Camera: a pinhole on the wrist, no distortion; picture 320 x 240 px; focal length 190.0 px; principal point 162.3 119.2 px. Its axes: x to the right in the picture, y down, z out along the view. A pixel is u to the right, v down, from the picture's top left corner.
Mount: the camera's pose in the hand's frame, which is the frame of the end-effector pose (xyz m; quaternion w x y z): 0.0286 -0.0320 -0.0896 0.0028 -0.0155 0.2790 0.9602
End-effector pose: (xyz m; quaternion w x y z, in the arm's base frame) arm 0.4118 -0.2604 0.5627 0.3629 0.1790 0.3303 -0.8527
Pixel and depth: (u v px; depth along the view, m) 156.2 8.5 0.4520
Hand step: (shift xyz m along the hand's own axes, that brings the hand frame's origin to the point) 0.0341 0.4326 0.1512
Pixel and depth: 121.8 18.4 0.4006
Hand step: 0.1056 0.3624 0.1373
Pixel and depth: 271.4 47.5 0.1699
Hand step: -0.0728 0.1129 0.0164
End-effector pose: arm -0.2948 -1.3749 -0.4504 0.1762 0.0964 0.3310 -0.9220
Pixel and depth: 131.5 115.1 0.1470
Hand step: 0.0483 0.0495 0.0335
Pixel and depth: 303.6 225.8 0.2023
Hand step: -0.1291 -0.0199 0.1372
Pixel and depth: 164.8 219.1 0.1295
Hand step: 0.0223 -0.0201 0.0561
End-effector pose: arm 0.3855 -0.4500 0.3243 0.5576 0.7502 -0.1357 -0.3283
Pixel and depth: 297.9 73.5 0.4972
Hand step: -0.3384 0.3342 0.2548
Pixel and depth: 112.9 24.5 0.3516
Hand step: 0.1125 0.3047 0.1161
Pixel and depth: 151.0 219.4 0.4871
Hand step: 0.0402 0.0122 0.4599
